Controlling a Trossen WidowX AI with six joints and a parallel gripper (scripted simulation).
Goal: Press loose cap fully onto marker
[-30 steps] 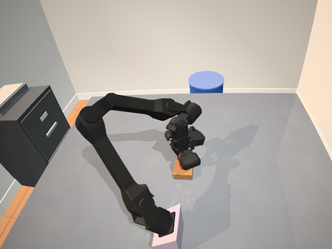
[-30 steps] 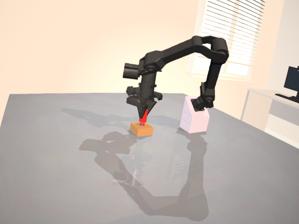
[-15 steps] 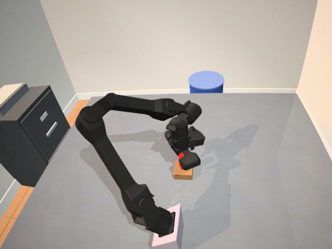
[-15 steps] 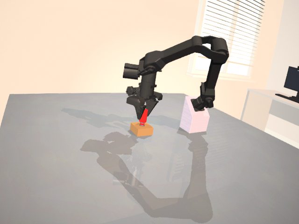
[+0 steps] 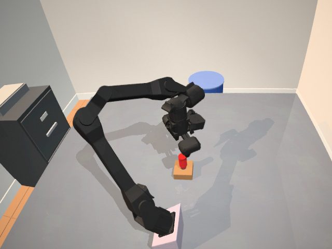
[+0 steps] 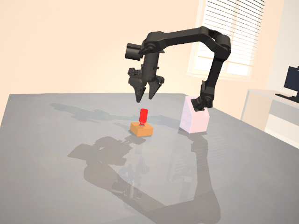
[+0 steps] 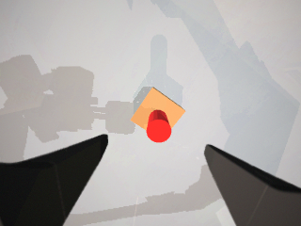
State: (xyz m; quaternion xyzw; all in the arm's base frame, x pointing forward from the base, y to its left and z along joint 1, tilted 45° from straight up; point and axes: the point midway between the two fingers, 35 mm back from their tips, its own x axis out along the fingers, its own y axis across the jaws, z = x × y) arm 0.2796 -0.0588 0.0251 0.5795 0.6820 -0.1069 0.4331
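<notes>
Right now my gripper tip is 60 mm above the red cap and 10 mm past it.
</notes>
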